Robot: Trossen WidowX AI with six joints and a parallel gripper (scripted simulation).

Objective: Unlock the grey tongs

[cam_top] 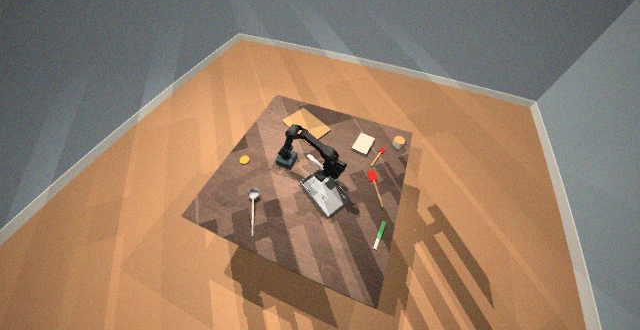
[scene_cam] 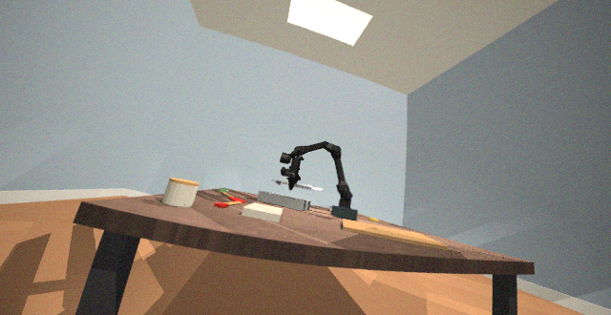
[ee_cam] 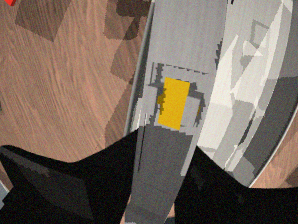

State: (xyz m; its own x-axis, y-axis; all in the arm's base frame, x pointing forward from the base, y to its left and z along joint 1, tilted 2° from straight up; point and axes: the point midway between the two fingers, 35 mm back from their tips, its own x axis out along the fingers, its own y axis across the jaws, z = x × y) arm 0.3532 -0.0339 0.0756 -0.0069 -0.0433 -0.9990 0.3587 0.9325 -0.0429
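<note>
My gripper tip is now 30 mm short of the yellow lock piece, 10 mm to the left of it and 40 mm below it. The rest, counted from my gripper tip: white block (110 mm ahead, 430 mm to the left, 90 mm below); roasting tin (10 mm ahead, 80 mm to the right, 80 mm below); red spatula (300 mm ahead, 140 mm to the left, 100 mm below).
</note>
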